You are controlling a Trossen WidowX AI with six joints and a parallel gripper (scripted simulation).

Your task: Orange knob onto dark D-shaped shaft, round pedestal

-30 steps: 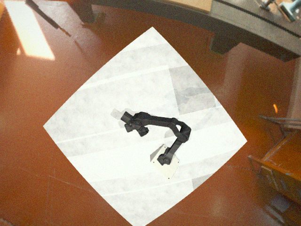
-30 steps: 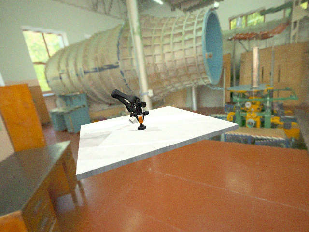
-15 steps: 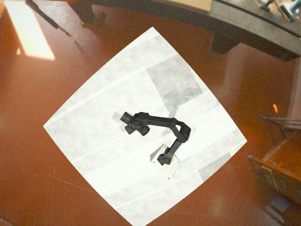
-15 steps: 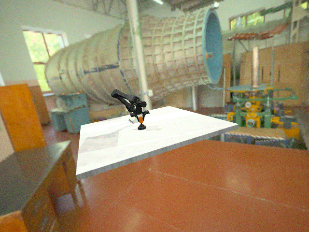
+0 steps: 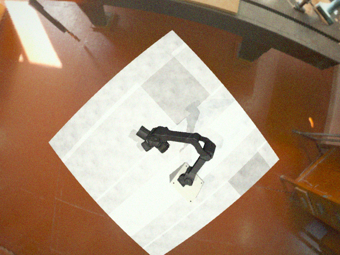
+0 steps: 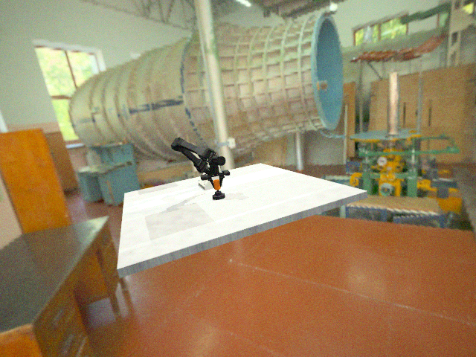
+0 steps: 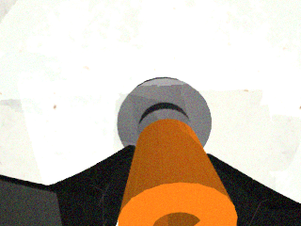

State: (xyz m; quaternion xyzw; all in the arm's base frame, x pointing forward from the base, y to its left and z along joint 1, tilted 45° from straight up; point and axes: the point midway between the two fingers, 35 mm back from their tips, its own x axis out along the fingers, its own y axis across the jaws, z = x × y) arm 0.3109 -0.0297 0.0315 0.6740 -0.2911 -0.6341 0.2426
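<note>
Now: gripper tip 20 mm below the orange knob. Round my gripper tip: pedestal 40 mm below.
</note>
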